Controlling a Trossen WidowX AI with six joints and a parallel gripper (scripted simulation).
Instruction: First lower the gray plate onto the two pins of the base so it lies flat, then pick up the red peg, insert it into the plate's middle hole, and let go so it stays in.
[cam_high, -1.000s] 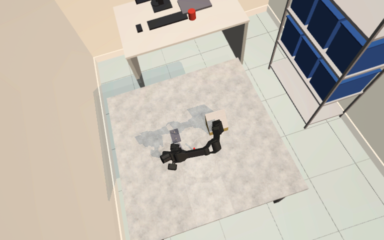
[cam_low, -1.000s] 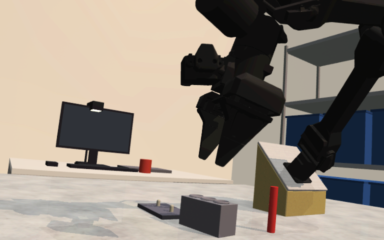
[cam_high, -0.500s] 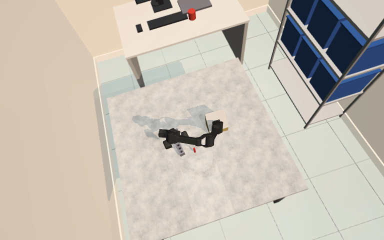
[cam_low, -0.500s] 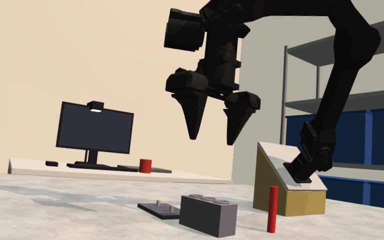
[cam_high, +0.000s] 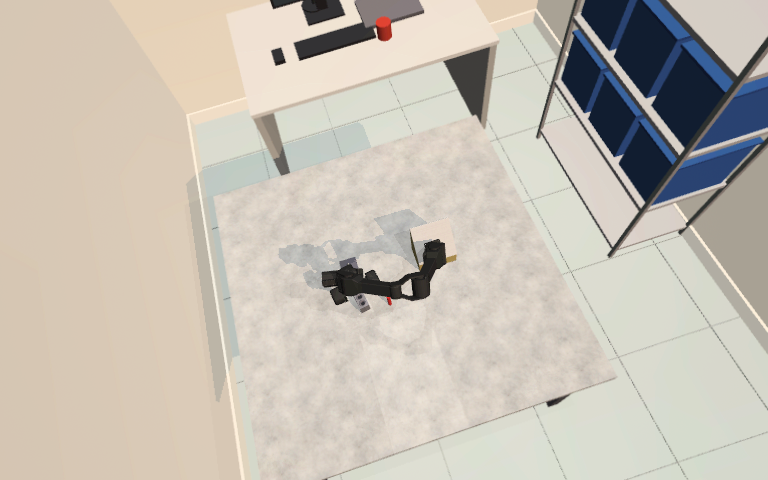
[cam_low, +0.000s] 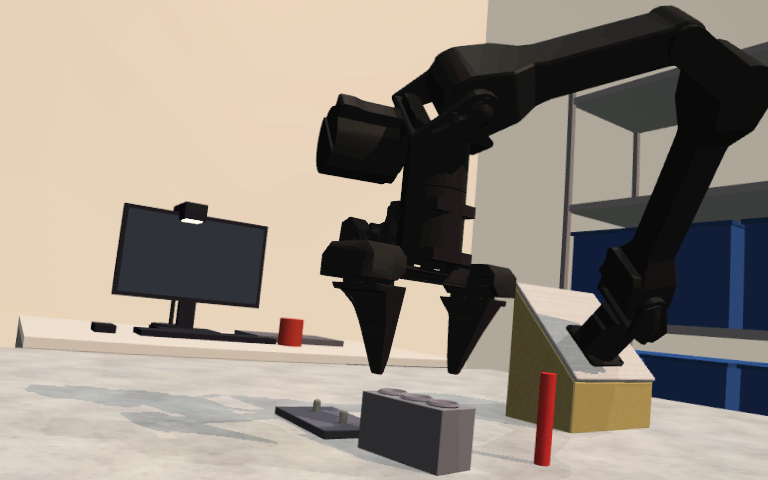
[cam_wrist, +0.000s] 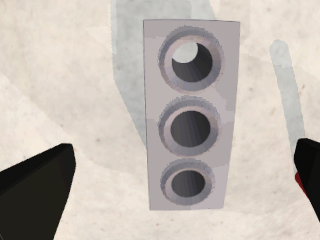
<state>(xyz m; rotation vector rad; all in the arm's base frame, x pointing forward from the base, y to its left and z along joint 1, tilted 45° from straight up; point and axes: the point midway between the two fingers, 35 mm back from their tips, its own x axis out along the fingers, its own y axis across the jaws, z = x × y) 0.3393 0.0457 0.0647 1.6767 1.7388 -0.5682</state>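
My gripper tip is now 30 mm above the gray plate. Round my gripper tip: base 140 mm to the right, 60 mm below; red peg 110 mm behind, 50 mm to the left, 30 mm below.
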